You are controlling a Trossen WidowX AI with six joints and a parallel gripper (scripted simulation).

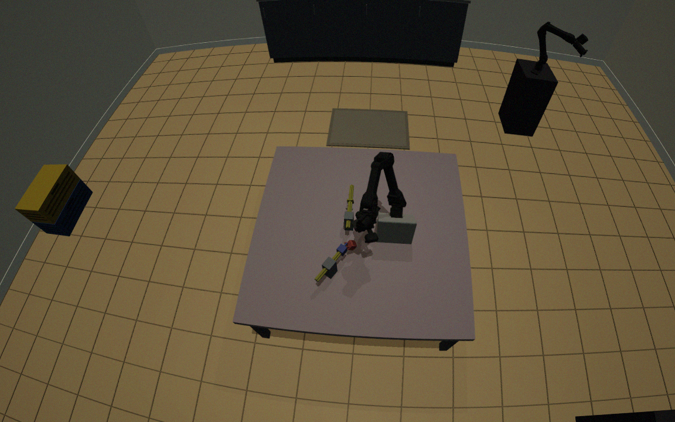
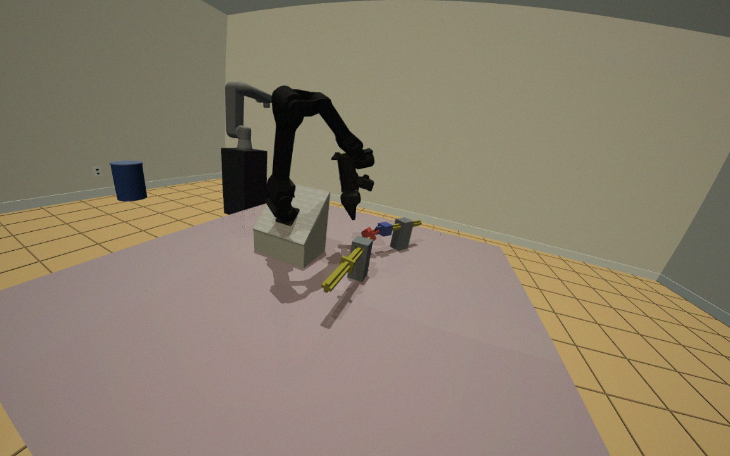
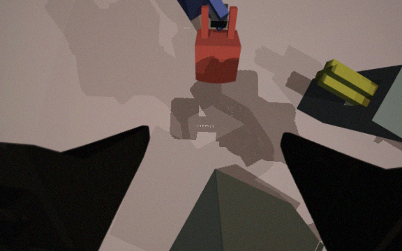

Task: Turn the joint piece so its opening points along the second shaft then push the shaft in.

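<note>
The red joint piece lies 6 cm ahead of my gripper tip, 3 cm to the left of it and 7 cm below it.
</note>
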